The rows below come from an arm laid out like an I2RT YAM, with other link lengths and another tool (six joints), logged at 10 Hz.
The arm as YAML. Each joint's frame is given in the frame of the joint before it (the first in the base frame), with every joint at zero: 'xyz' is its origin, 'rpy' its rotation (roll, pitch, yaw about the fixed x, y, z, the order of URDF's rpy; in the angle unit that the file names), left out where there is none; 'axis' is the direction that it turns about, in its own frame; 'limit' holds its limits. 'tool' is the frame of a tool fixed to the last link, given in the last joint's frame.
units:
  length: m
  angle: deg
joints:
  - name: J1
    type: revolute
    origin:
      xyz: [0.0, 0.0, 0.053]
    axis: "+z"
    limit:
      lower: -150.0
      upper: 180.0
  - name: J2
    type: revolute
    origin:
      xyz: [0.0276, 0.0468, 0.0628]
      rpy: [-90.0, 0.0, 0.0]
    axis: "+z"
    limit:
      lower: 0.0
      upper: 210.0
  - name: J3
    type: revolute
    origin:
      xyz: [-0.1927, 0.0, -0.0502]
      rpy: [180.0, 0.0, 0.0]
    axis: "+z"
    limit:
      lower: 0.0
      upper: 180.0
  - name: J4
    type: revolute
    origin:
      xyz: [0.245, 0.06, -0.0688]
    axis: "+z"
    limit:
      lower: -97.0
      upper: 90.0
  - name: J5
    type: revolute
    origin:
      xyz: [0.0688, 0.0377, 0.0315]
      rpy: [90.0, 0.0, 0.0]
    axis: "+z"
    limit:
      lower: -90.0
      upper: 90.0
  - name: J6
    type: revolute
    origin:
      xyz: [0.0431, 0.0, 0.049]
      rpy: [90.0, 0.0, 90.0]
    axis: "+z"
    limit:
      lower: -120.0
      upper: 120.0
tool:
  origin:
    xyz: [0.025, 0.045, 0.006]
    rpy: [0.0, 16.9, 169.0]
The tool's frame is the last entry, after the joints.
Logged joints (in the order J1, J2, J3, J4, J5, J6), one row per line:
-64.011, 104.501, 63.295, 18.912, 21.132, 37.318
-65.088, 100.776, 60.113, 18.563, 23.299, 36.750
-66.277, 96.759, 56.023, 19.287, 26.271, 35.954
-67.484, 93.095, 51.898, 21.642, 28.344, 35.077
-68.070, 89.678, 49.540, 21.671, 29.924, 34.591
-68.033, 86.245, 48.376, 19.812, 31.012, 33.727
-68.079, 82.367, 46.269, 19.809, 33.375, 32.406
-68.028, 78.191, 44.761, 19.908, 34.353, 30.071
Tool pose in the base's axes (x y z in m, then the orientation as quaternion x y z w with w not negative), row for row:
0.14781, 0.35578, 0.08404, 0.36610, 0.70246, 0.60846, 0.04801
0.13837, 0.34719, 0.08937, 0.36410, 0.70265, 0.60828, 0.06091
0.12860, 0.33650, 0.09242, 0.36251, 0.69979, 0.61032, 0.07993
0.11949, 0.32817, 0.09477, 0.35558, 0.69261, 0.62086, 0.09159
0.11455, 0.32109, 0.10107, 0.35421, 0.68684, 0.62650, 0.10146
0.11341, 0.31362, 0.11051, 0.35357, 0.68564, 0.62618, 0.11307
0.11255, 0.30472, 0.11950, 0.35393, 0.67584, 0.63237, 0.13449
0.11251, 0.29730, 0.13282, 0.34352, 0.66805, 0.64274, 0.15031
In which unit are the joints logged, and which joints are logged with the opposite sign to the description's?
The joints are logged in degrees. Opposite sign: J1.
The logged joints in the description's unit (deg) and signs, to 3 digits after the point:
64.011, 104.501, 63.295, 18.912, 21.132, 37.318
65.088, 100.776, 60.113, 18.563, 23.299, 36.750
66.277, 96.759, 56.023, 19.287, 26.271, 35.954
67.484, 93.095, 51.898, 21.642, 28.344, 35.077
68.070, 89.678, 49.540, 21.671, 29.924, 34.591
68.033, 86.245, 48.376, 19.812, 31.012, 33.727
68.079, 82.367, 46.269, 19.809, 33.375, 32.406
68.028, 78.191, 44.761, 19.908, 34.353, 30.071

